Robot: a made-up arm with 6 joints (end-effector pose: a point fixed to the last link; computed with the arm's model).
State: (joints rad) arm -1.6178 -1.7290 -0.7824 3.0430 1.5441 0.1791
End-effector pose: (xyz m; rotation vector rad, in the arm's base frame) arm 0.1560 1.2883 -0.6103 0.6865 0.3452 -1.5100
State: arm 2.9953 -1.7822 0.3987 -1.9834 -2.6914 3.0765
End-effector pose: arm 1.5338 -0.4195 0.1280 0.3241 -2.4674 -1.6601
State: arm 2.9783 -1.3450 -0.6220 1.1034 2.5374 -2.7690
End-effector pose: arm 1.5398 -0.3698 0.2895 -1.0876 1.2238 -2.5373
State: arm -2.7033 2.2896 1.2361 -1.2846 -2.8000 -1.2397
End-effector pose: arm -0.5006 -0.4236 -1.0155 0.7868 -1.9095 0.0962
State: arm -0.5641 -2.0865 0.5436 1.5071 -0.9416 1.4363
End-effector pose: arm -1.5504 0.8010 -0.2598 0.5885 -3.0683 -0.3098
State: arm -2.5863 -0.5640 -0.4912 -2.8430 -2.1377 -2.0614
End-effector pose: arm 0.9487 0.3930 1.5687 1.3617 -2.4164 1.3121
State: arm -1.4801 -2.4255 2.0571 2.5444 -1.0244 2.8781
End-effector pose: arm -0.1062 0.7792 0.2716 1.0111 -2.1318 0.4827
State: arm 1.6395 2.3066 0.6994 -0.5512 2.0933 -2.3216
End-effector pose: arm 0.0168 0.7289 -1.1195 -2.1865 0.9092 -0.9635
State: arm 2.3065 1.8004 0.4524 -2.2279 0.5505 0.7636
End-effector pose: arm -1.1401 1.2691 -0.5296 0.7378 1.4248 1.2765
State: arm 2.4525 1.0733 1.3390 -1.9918 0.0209 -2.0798
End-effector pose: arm -1.2222 0.8999 0.0345 -1.4198 -0.7803 2.4257
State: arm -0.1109 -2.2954 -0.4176 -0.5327 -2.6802 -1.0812
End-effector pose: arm -0.8761 0.1451 -1.0516 2.2802 -0.1360 0.9297
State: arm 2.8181 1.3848 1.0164 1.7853 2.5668 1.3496
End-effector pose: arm -1.3346 0.3177 -0.0222 -0.2906 -0.7744 -1.0257
